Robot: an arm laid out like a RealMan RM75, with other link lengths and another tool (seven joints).
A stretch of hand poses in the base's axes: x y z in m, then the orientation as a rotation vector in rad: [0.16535 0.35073 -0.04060 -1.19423 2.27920 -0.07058]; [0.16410 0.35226 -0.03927 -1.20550 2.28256 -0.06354]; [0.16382 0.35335 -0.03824 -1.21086 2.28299 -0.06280]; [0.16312 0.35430 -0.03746 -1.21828 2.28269 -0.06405]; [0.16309 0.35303 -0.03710 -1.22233 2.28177 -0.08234]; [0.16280 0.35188 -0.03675 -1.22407 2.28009 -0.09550]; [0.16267 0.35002 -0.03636 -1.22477 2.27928 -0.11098]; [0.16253 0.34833 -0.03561 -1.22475 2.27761 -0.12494]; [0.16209 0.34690 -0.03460 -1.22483 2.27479 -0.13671]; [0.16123 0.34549 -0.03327 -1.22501 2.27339 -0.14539]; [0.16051 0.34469 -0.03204 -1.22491 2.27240 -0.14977]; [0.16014 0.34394 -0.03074 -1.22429 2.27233 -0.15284]
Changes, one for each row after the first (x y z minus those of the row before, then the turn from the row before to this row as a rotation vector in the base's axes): [-0.00125 0.00153 0.00133 -0.00078 0.00889 0.00731]; [-0.00028 0.00109 0.00103 -0.00169 0.00244 0.00334]; [-0.00070 0.00095 0.00078 -0.00352 0.00193 0.00447]; [-0.00003 -0.00127 0.00036 -0.01297 -0.00513 -0.00088]; [-0.00029 -0.00115 0.00035 -0.00860 -0.00489 -0.00100]; [-0.00013 -0.00186 0.00039 -0.01000 -0.00521 -0.00243]; [-0.00014 -0.00169 0.00075 -0.00851 -0.00565 -0.00224]; [-0.00044 -0.00143 0.00101 -0.00682 -0.00585 -0.00131]; [-0.00086 -0.00141 0.00133 -0.00529 -0.00369 -0.00115]; [-0.00072 -0.00080 0.00123 -0.00252 -0.00216 -0.00059]; [-0.00037 -0.00075 0.00130 -0.00174 -0.00120 -0.00098]
